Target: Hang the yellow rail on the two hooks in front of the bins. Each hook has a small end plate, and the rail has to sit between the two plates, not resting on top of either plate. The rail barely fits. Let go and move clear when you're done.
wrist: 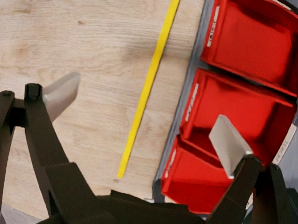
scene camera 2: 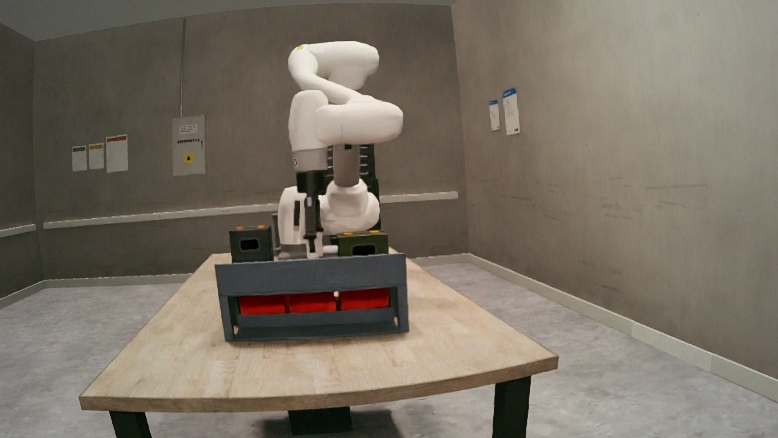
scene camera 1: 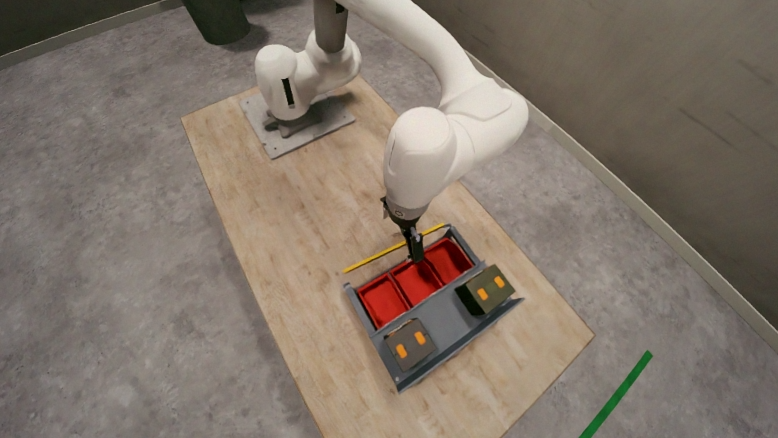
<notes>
I see my gripper (scene camera 2: 316, 261) and a dark box (scene camera 1: 411, 343).
The dark box shows as well in scene camera 2 (scene camera 2: 254, 245). My gripper also shows in the wrist view (wrist: 148, 106) and in scene camera 1 (scene camera 1: 398, 237).
</notes>
